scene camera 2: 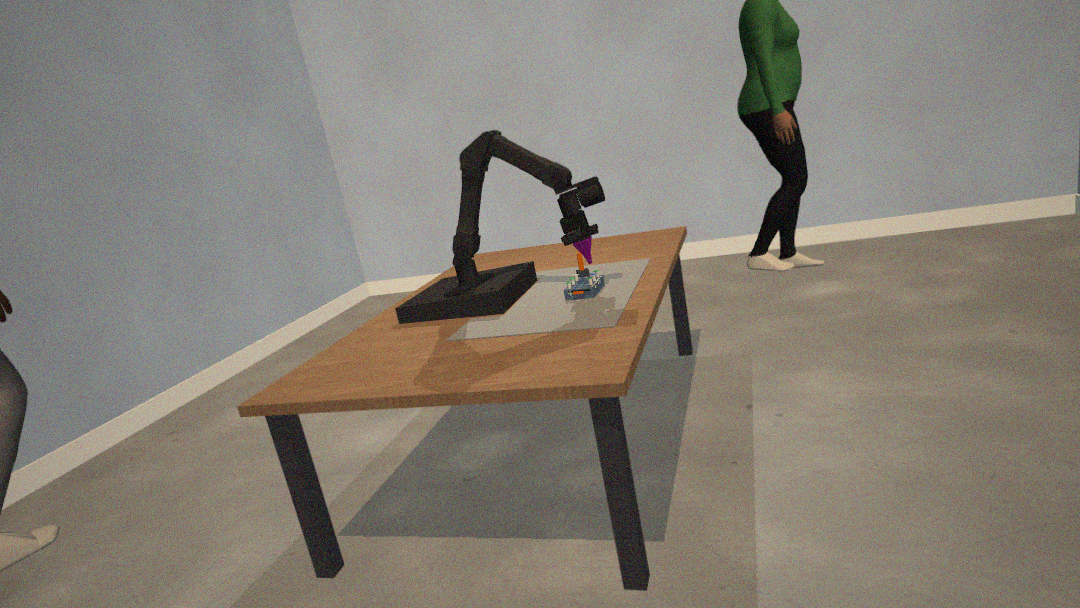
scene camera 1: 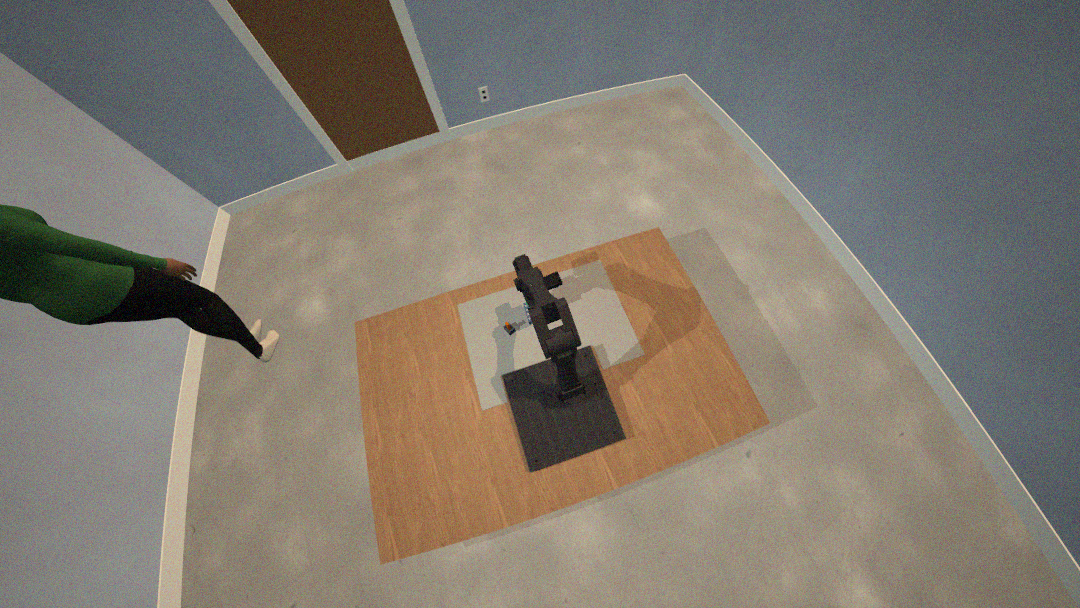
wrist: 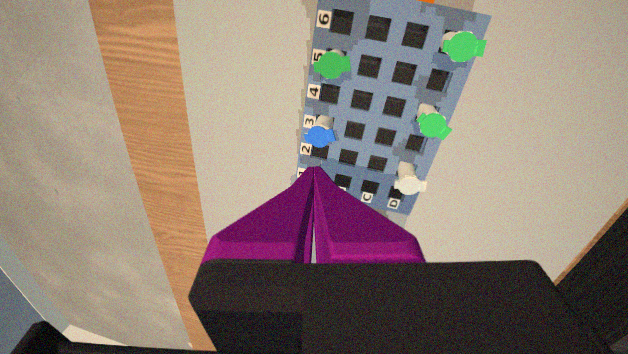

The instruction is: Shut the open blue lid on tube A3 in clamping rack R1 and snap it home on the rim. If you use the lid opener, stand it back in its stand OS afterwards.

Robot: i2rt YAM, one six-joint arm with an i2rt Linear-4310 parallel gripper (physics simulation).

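Frame: origin at the arm's base, x ahead, y up, z right, level; metres.
Where they show: gripper, fingertip midpoint: (scene camera 2: 590, 263) (wrist: 314, 177); arm's base, origin of the base link: (scene camera 2: 470, 285) (scene camera 1: 570, 394).
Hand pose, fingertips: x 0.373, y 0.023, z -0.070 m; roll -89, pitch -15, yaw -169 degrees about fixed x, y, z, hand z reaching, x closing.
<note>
Things, the pixels of their top centre, and the offset from my fingertips. Level surfaces: height alone.
- blue rack R1, middle of its top: (wrist: 375, 126) (scene camera 2: 582, 275) dx -0.022, dy -0.028, dz +0.025 m
- lid opener, middle of its top: (scene camera 2: 579, 253) dx -0.082, dy +0.006, dz -0.118 m
- tube with a white lid, middle of its top: (wrist: 410, 186) dx -0.055, dy -0.031, dz -0.005 m
- mat, its level: dy -0.079 m
- wooden table, its level: dy -0.082 m
The blue rack R1 (wrist: 374, 47) (scene camera 2: 594, 291) stands on the pale mat. In the wrist view, tube A3 (wrist: 325, 121) stands in the rack's left column at row 3. Its blue lid (wrist: 320, 136) lies over the tube's mouth, face up; I cannot tell whether it is snapped on the rim. My gripper (wrist: 314, 177) (scene camera 2: 590, 262) is shut and empty, with its magenta tips above the rack's row 1 end, apart from the lid in the wrist picture. The lid opener (scene camera 2: 580, 261) stands upright, orange, in its dark stand beside the rack. The rack is mostly hidden by the arm in scene camera 1.
Tubes with green lids (wrist: 332, 65) (wrist: 462, 46) (wrist: 434, 125) stand at A5 and in the right column. A tube with a white lid (wrist: 410, 184) stands near D1. The mat (scene camera 2: 521, 320) lies on the wooden table (scene camera 2: 362, 370). A person in green (scene camera 2: 782, 67) stands beyond the table.
</note>
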